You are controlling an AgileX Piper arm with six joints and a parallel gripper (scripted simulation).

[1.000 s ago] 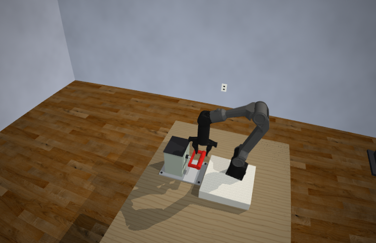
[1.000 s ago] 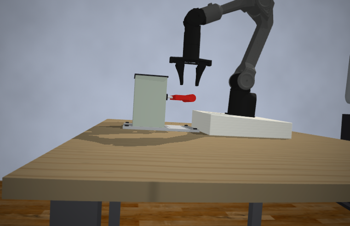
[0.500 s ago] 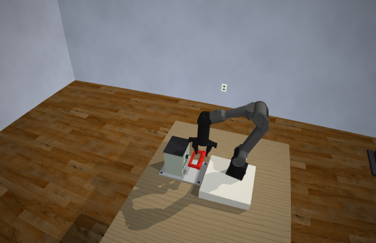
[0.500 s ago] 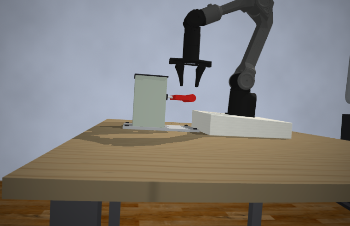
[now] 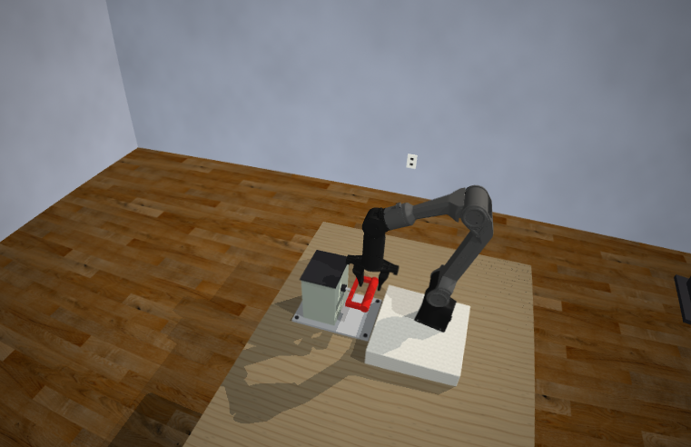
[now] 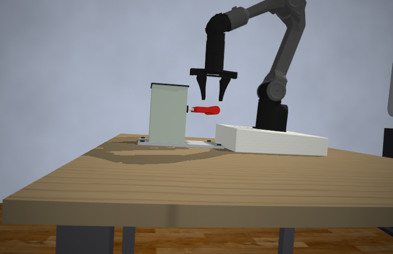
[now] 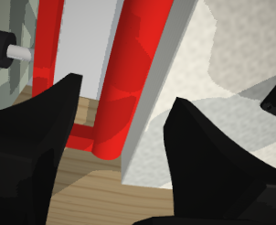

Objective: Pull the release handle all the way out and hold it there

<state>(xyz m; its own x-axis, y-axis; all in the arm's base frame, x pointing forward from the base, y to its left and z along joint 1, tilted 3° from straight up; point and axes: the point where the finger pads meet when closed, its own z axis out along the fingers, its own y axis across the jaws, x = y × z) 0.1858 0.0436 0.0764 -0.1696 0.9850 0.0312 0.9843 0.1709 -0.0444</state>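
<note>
Right now the grey baseplate is 14 cm below my hand, 9 cm ahead of it and 2 cm to the left of it.
</note>
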